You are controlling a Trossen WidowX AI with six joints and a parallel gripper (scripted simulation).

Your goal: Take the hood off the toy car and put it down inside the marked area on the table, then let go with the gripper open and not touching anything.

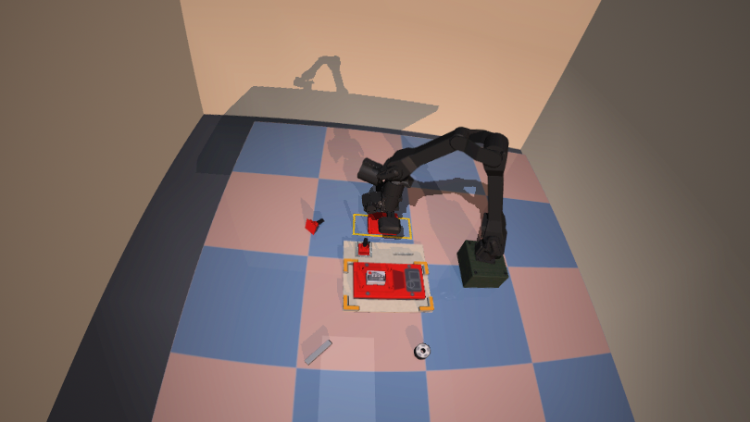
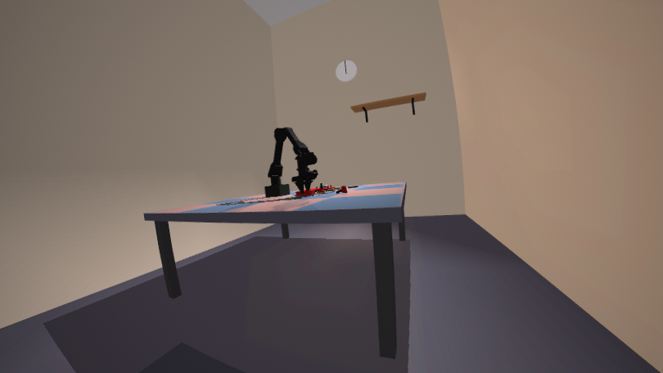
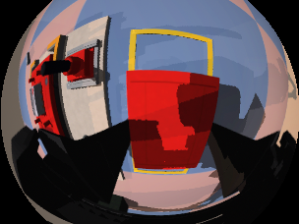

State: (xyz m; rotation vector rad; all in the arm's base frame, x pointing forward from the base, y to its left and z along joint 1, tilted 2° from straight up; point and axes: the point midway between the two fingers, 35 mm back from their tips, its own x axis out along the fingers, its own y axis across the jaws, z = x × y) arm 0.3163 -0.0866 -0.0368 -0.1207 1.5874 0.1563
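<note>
Right now the red hood is right at my gripper tip. The rest, counted from my gripper tip: wheel 39 cm to the left, 15 cm behind, 1 cm below.
</note>
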